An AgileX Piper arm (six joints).
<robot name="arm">
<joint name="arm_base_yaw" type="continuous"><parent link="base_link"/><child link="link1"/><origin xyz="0 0 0.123" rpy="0 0 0"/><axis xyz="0 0 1"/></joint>
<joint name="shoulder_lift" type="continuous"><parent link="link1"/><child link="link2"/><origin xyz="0 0 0" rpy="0 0 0"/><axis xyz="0 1 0"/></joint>
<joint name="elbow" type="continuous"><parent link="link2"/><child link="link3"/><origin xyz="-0.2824 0 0.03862" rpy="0 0 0"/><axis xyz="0 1 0"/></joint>
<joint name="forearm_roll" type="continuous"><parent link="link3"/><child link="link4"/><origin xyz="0.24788 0 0.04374" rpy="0 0 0"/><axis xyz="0.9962 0 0.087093"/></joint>
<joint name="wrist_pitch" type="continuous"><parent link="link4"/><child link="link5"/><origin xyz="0 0 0" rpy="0 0 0"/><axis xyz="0 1 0"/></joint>
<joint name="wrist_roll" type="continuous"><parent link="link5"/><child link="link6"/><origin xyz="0.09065 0 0.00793" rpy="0 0 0"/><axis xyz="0.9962 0 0.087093"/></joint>
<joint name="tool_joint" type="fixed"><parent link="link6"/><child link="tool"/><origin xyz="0 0 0" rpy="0 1.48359 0"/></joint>
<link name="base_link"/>
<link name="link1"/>
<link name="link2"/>
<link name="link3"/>
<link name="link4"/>
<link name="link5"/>
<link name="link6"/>
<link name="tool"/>
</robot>
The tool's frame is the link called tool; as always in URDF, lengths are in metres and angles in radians. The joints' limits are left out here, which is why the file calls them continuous.
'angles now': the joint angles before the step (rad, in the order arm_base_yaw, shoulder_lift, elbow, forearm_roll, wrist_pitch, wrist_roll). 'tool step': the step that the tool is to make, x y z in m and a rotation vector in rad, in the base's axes. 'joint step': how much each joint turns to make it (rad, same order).
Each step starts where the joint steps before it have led.
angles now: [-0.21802 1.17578 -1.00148 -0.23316 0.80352 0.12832]
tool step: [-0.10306 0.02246 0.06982 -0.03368 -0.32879 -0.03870]
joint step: [-0.00006 -0.40847 0.00000 0.01253 0.08762 0.03142]
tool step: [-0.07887 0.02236 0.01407 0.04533 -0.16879 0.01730]
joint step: [-0.00007 -0.27059 -0.00001 0.08093 0.11715 -0.00122]
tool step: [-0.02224 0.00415 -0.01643 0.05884 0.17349 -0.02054]
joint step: [0.00015 -0.04433 0.00001 0.00570 0.22819 -0.00304]
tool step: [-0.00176 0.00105 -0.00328 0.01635 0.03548 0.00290]
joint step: [0.00004 -0.00086 0.00177 0.00909 0.03729 -0.00232]
